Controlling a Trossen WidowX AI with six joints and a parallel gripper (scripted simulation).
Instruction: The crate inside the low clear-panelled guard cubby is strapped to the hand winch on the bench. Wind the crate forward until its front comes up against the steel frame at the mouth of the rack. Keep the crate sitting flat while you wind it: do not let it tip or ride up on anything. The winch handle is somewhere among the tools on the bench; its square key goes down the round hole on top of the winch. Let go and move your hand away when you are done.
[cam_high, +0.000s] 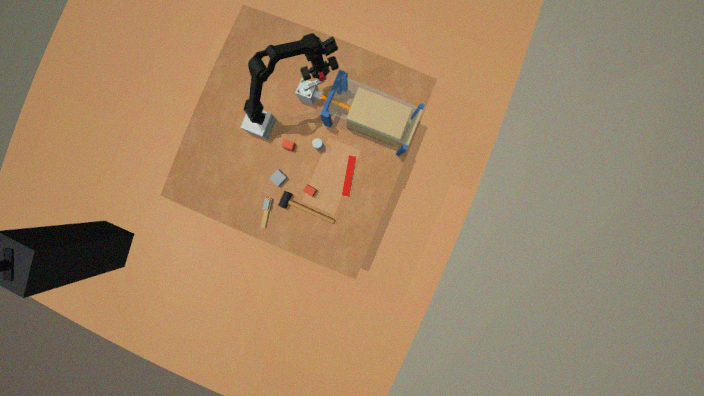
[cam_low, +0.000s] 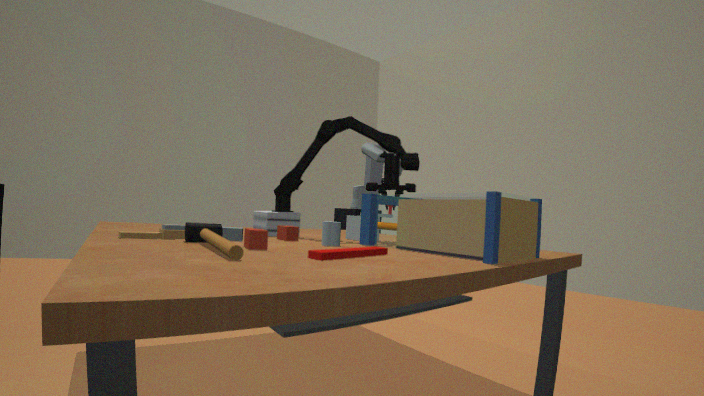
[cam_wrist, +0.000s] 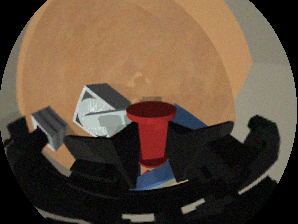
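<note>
Now: gripper tip 30 mm to the left of the winch handle, 30 mm past it and 10 mm above it. From my gripper tip the other things lie so: red knob (20 mm above); clear-panelled cubby (330 mm ahead, 90 mm to the right); grey hand winch (90 mm behind, 80 mm to the right, 80 mm below).
</note>
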